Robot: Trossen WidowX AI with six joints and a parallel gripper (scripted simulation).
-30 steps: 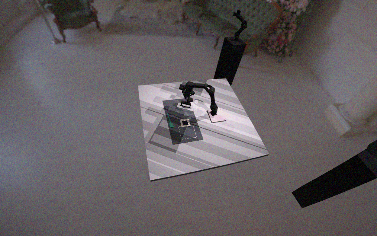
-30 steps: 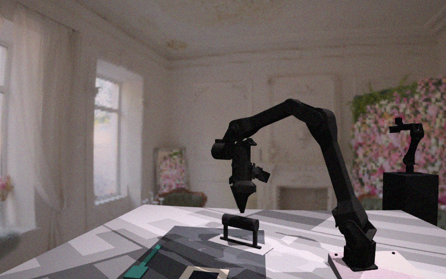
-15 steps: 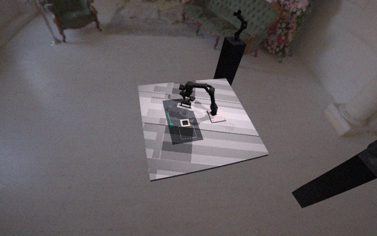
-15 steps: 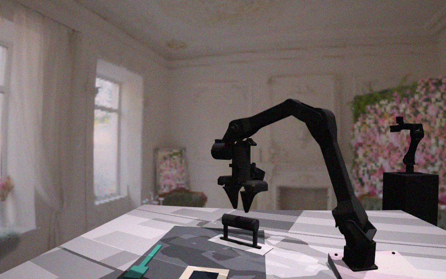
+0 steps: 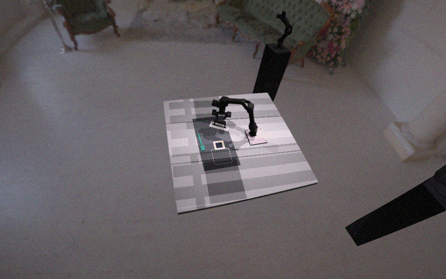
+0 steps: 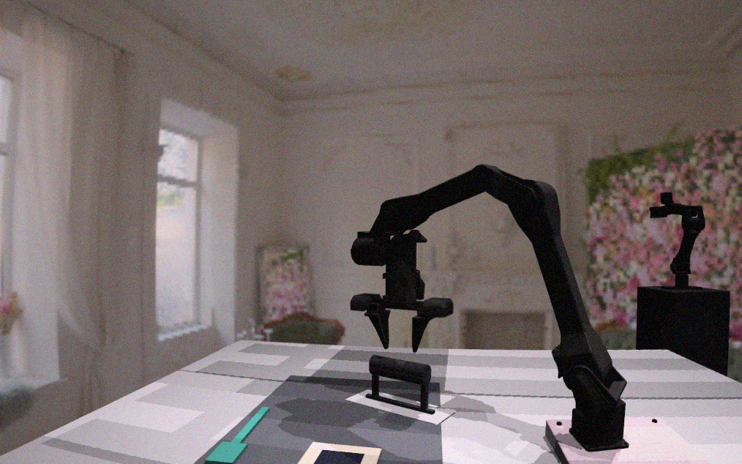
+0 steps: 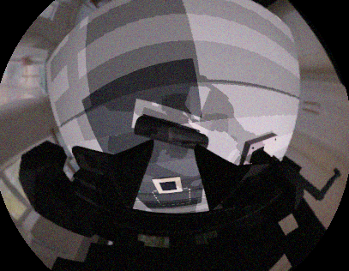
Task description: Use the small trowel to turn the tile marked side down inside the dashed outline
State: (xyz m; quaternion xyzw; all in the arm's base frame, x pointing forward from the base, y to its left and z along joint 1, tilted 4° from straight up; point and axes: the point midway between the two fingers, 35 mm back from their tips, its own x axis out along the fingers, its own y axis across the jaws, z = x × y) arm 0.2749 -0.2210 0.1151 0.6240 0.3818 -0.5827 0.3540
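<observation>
Now: gripper tip 2 cm past the trowel, 1 cm to the right of it and 7 cm above it. Round my gripper tip: teal flat tool: 26 cm ahead, 16 cm to the left, 10 cm below; then tile: 10 cm ahead, 23 cm to the left, 10 cm below; then dark mat: 12 cm ahead, 16 cm to the left, 13 cm below.
</observation>
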